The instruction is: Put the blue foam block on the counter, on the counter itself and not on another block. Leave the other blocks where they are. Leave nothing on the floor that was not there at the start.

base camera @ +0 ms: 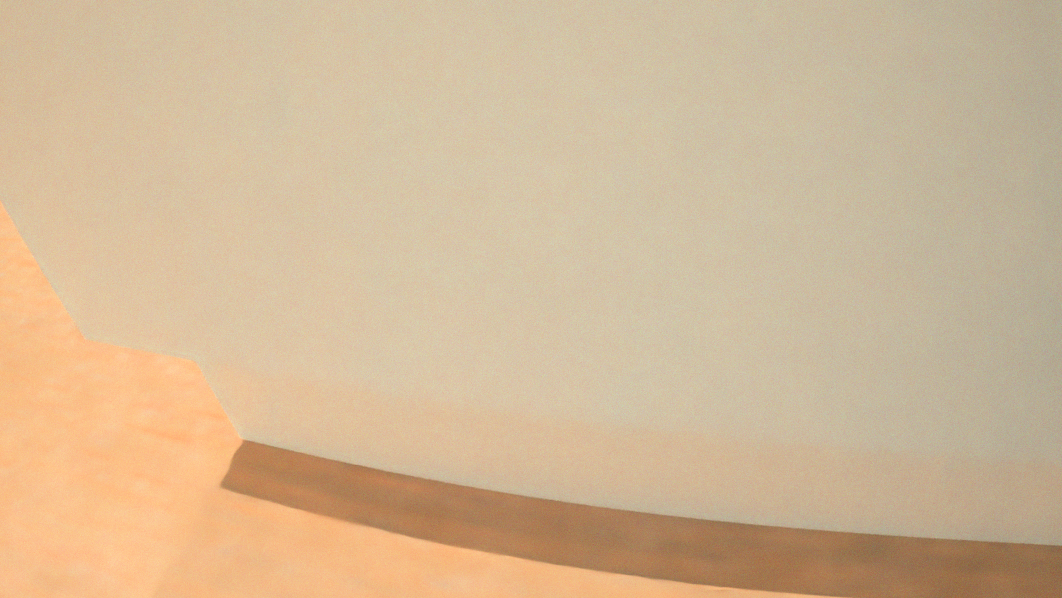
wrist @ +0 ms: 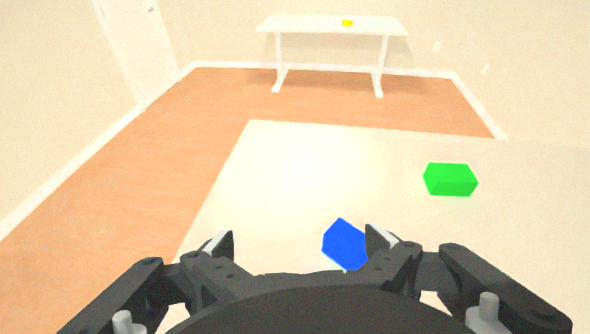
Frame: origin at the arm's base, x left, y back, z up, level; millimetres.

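Seen in the pictures: gripper, fingertip midpoint: point(wrist: 299, 241).
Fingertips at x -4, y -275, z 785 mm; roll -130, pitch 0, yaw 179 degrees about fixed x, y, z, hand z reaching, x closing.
Pixels of each thing's top centre, then the offset from my fingertips to it. "spot": a spot on its surface instead. Level surfaces: height alone.
- blue foam block, middle of its top: point(wrist: 354, 240) dx -94, dy -115, dz -212 mm
- counter, its level: dz -272 mm
- green block, middle of its top: point(wrist: 453, 172) dx -356, dy -267, dz -227 mm
- white table, its level: dz -462 mm
- large pale face, surface spot: point(base camera: 557, 260) spot: dx +4, dy +19, dz -957 mm
- wooden floor, its level: dz -1182 mm
The blue foam block point(wrist: 344, 245) sits on the pale top of the counter point(wrist: 280, 170) in the wrist view, its right side hidden behind the right finger. It lies turned at an angle. My gripper point(wrist: 299, 241) is open and empty; the block shows beyond the fingers, right of the middle between them. How high the fingers are above the counter I cannot tell. A green block point(wrist: 450, 180) lies on the counter farther off to the right, apart from the blue one. The gripper and blocks do not show in the base camera view.
A white table point(wrist: 310, 24) with a yellow block point(wrist: 347, 23) stands at the far wall. A white door point(wrist: 135, 45) is at the left. A large pale face point(base camera: 557, 260) fills most of the base camera view, above a brown strip point(base camera: 520, 523) and wooden floor point(base camera: 89, 460).
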